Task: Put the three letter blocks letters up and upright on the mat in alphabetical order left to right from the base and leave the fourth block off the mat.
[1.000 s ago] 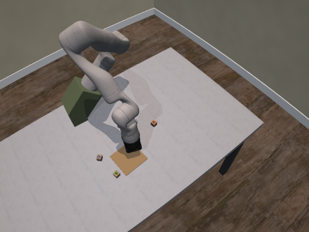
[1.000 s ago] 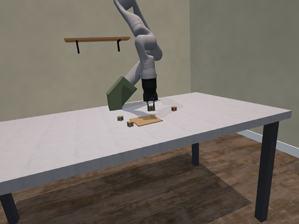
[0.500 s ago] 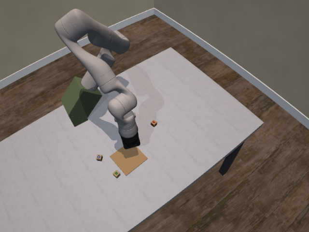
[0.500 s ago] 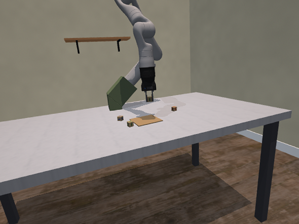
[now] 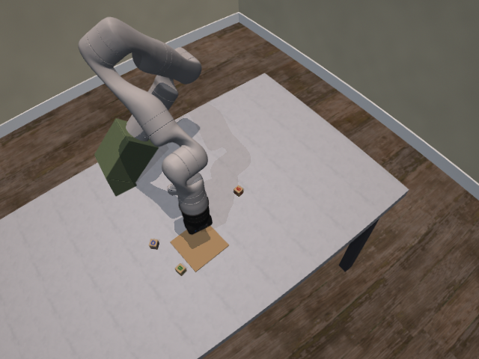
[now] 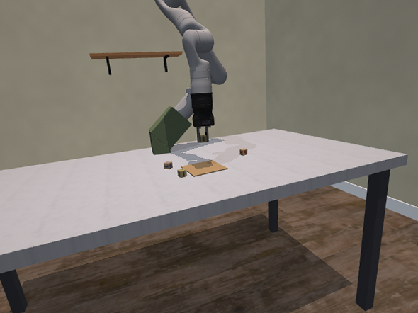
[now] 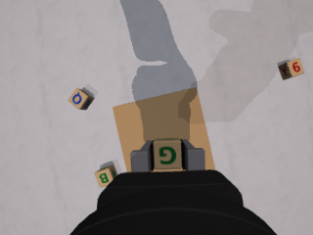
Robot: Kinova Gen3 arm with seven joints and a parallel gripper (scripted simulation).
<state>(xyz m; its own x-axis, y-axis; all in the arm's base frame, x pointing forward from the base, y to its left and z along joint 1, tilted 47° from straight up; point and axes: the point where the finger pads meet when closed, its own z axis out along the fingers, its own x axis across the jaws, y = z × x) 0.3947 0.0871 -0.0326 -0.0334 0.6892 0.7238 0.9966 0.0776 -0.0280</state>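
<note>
Now: the tan mat 10 mm to the right of my hand and 120 mm below it.
</note>
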